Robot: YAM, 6 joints.
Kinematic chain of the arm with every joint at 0, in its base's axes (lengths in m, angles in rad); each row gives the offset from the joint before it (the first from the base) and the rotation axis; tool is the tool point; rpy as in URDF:
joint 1: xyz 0 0 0.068 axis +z
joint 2: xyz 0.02 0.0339 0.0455 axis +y
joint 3: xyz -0.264 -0.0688 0 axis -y
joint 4: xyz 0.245 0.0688 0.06 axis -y
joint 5: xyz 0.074 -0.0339 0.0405 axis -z
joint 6: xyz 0.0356 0 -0.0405 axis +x
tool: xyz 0 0 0 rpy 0 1.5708 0
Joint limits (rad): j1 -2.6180..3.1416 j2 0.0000..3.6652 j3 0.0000..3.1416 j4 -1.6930..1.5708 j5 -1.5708..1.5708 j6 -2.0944..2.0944
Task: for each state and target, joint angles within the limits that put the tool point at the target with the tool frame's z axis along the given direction. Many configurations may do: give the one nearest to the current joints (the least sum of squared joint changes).
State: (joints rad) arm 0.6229 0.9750 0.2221 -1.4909 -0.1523 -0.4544
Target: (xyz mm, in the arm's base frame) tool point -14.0 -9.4 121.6 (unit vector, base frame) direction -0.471 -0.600 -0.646
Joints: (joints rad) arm 1.3430 0.8212 0.1228 -1.6913 -0.3294 -0.4544
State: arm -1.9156 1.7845 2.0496 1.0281 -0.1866 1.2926
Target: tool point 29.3 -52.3 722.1 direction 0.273 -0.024 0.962
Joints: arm -1.2071 1.3892 2.4238 0.4126 -0.2491 1.2926
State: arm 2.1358 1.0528 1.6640 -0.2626 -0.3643 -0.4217
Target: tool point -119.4 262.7 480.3 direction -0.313 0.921 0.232
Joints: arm 2.0109 1.2857 1.4016 0.1197 0.1094 -0.4217
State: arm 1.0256 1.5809 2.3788 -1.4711 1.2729 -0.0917
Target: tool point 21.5 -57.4 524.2 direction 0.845 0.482 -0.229
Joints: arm 1.4560 0.8277 2.0997 -1.6506 0.9022 -0.0917
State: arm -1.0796 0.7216 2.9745 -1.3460 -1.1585 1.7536
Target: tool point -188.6 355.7 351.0 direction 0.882 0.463 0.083
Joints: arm -0.9954 0.2681 2.6966 -1.6918 -1.4469 1.7536
